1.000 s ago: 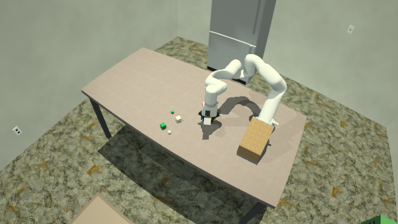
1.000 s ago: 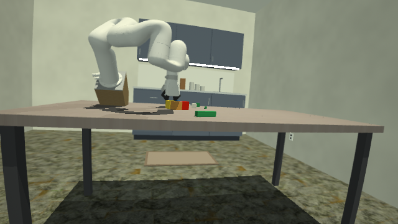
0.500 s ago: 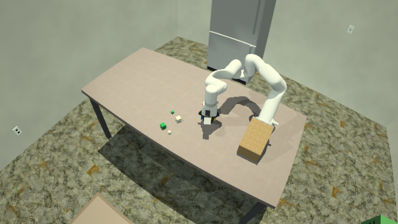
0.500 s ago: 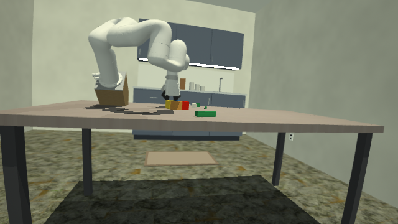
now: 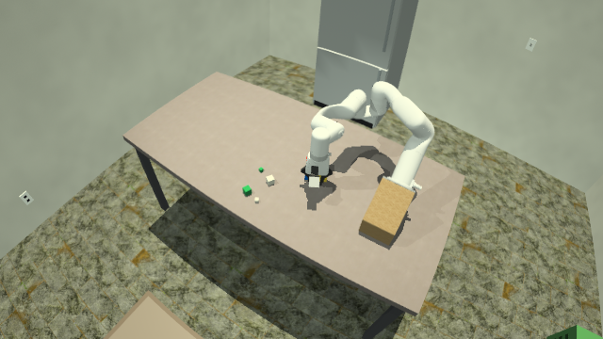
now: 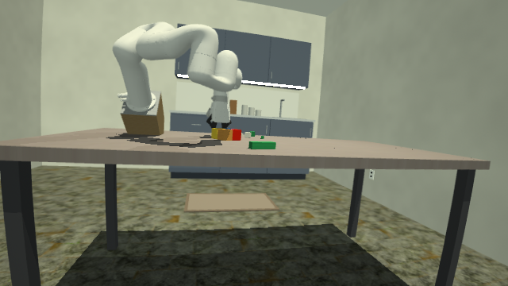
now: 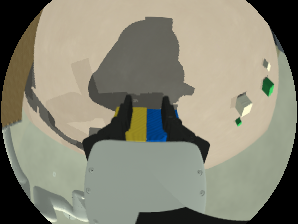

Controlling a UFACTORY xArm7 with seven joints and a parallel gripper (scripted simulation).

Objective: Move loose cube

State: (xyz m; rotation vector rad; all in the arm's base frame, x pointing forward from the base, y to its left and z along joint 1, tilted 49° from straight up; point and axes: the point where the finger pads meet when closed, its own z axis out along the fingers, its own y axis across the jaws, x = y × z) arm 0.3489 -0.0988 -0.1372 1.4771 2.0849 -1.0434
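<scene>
Now: the yellow cube 1 cm behind my hand and 5 cm to the right of it. From my hand the other things lie so: red cube: 6 cm ahead, 8 cm to the right; then blue cube: 4 cm ahead, 3 cm to the right; then orange cube: 1 cm ahead, 10 cm to the right.
</scene>
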